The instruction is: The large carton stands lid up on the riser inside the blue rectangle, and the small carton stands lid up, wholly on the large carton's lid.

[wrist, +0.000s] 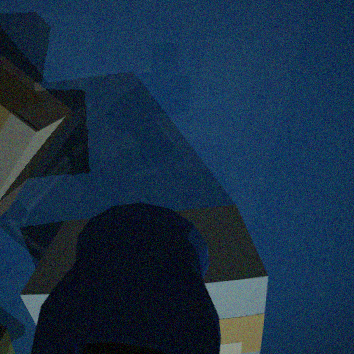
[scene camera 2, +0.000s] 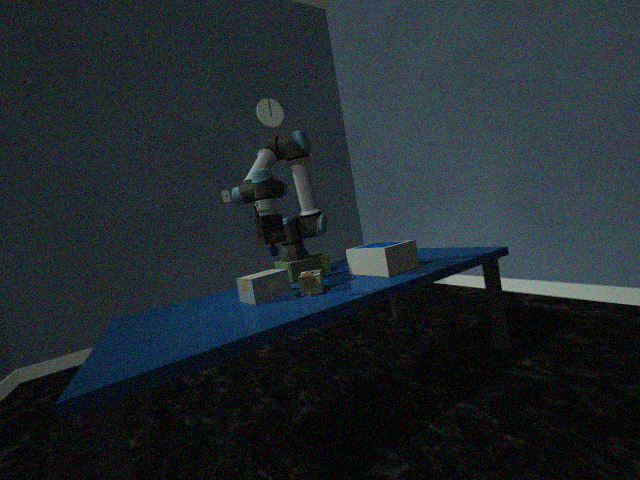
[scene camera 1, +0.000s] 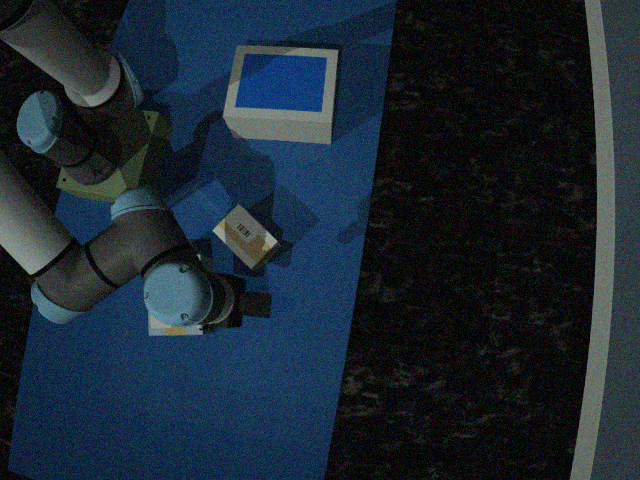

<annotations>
large carton: wrist; scene camera 2; scene camera 1 156, 328
riser: scene camera 2; scene camera 1; not seen in the wrist view (out of frame)
same spot on riser: [scene camera 1: 275, 93] = [scene camera 2: 371, 246]
same spot on large carton: [wrist: 236, 280] = [scene camera 2: 256, 278]
</annotations>
